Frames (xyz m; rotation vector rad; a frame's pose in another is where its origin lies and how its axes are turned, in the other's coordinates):
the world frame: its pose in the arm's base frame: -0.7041 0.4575 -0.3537 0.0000 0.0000 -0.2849
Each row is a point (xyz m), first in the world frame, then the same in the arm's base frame.
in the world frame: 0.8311 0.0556 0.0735
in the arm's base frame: 0.1091 0.2773 -0.2802
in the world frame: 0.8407 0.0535 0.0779
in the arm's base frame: 0.1177 0.2726 -0.2758
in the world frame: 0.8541 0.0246 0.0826
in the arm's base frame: 0.1225 0.2411 -0.2711
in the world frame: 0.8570 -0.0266 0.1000
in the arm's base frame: 0.1109 0.1911 -0.2537
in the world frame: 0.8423 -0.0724 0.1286
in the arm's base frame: 0.0839 0.1513 -0.2251
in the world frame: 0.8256 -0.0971 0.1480
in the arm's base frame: 0.0609 0.1323 -0.2057
